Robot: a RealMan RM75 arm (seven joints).
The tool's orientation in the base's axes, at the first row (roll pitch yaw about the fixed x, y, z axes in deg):
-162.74, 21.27, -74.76
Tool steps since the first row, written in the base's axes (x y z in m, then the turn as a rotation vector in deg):
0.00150, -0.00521, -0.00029, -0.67, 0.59, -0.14
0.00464, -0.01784, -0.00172, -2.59, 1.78, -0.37
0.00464, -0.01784, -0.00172, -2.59, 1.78, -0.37
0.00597, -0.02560, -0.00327, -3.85, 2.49, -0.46
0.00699, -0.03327, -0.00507, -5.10, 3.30, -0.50
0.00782, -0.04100, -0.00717, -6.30, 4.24, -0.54
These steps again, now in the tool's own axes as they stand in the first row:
0.00516, -0.00058, -0.00160, -0.64, 0.59, 0.24
0.01780, -0.00131, -0.00492, -2.10, 2.30, 0.56
0.01780, -0.00131, -0.00492, -2.10, 2.30, 0.56
0.02567, -0.00100, -0.00648, -3.01, 3.42, 0.68
0.03346, -0.00034, -0.00784, -4.03, 4.50, 0.81
0.04138, 0.00059, -0.00899, -5.16, 5.51, 1.00

